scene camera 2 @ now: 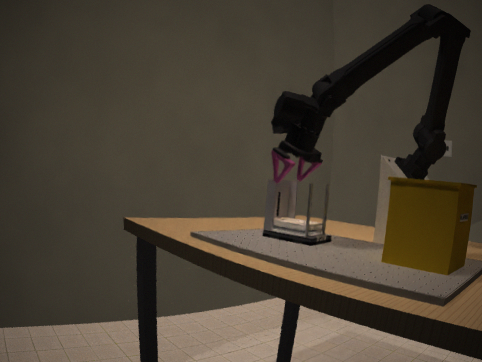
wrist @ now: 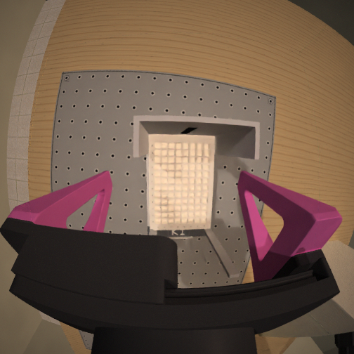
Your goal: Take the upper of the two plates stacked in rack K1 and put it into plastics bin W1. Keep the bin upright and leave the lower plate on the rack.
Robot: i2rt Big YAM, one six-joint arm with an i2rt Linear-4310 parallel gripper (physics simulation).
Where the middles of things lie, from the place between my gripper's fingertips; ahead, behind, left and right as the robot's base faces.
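There's the yellow bin W1 (scene camera 2: 426, 229), and it sits 4 cm behind my hand, 6 cm below it and 42 cm to the left of it.
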